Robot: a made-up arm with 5 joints.
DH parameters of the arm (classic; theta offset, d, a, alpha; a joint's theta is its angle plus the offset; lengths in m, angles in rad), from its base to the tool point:
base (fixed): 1.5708 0.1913 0 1.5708
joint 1: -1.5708 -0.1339 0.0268 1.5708
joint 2: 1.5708 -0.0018 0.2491 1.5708
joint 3: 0 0.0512 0.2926 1.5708
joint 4: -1.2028 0 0.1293 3.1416
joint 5: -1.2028 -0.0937 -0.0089 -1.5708
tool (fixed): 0 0.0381 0 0
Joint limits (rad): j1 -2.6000..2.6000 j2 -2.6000..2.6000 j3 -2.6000..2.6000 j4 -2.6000..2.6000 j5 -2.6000..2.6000
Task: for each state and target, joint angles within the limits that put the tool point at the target. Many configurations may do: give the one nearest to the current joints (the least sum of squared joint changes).
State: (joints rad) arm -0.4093 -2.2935 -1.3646 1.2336 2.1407
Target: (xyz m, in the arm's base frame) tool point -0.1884 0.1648 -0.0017
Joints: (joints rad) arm -1.0558 -1.8774 -2.2178 1.5464 2.3478
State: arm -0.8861 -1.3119 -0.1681 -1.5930 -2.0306
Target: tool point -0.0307 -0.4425 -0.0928
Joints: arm -1.1344 -1.5150 0.1018 -1.0391 -2.1320
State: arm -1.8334 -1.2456 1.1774 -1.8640 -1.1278
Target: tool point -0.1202 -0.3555 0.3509
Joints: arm -1.6543 -1.4394 1.5952 -1.9279 -1.0856
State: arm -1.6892 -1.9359 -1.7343 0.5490 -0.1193
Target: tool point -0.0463 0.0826 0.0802
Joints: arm -1.6133 -1.5082 -2.6000 0.2294 0.1166
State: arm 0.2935 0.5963 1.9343 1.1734 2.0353
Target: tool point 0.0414 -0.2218 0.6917
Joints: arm -0.1564 1.2743 1.0766 1.1788 1.9045
